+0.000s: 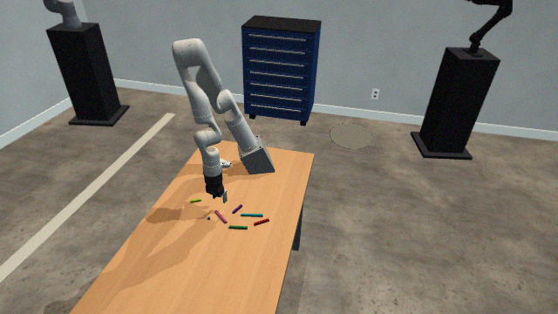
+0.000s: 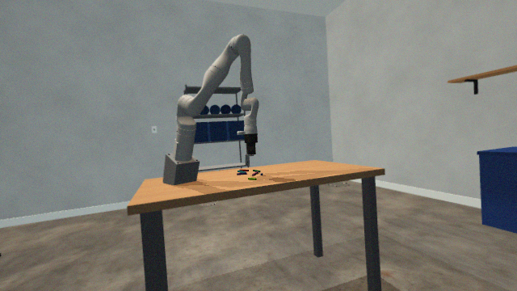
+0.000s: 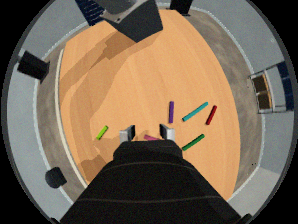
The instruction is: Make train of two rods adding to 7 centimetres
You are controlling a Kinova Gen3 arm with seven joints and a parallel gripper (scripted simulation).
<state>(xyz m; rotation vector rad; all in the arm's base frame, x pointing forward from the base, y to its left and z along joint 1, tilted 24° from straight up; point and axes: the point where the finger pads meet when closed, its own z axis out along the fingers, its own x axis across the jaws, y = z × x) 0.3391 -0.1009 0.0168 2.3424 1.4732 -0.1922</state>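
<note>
Right now my hand is 60 mm short of the blue rod, 40 mm to the left of it and 70 mm above it. From my hand the other things lie so: purple rod: 80 mm to the left, 70 mm below; then pink rod: 50 mm ahead, 10 mm to the left, 70 mm below; then lime rod: 50 mm behind, 130 mm to the right, 70 mm below.
</note>
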